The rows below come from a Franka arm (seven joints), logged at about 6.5 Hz.
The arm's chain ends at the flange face. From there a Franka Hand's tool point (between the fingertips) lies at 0.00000 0.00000 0.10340 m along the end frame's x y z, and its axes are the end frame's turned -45 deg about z.
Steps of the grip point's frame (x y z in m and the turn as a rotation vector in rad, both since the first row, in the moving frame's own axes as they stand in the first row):
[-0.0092 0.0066 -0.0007 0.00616 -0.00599 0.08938]
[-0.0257 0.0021 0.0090 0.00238 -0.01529 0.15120]
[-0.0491 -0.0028 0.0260 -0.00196 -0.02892 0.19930]
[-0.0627 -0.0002 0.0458 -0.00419 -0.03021 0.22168]
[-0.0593 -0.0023 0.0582 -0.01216 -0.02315 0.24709]
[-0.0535 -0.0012 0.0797 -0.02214 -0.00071 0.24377]
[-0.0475 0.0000 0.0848 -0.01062 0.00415 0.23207]
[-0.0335 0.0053 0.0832 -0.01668 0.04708 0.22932]
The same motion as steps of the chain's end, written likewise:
[-0.0010 0.0112 -0.0007 0.00012 -0.00859 0.08938]
[-0.0153 0.0188 0.0090 -0.00913 -0.01249 0.15120]
[-0.0345 0.0307 0.0260 -0.02184 -0.01906 0.19930]
[-0.0423 0.0419 0.0458 -0.02432 -0.01840 0.22168]
[-0.0424 0.0378 0.0582 -0.02497 -0.00777 0.24709]
[-0.0400 0.0351 0.0797 -0.01616 0.01515 0.24377]
[-0.0346 0.0330 0.0848 -0.00457 0.01044 0.23207]
[-0.0248 0.0291 0.0833 0.02150 0.04509 0.22932]

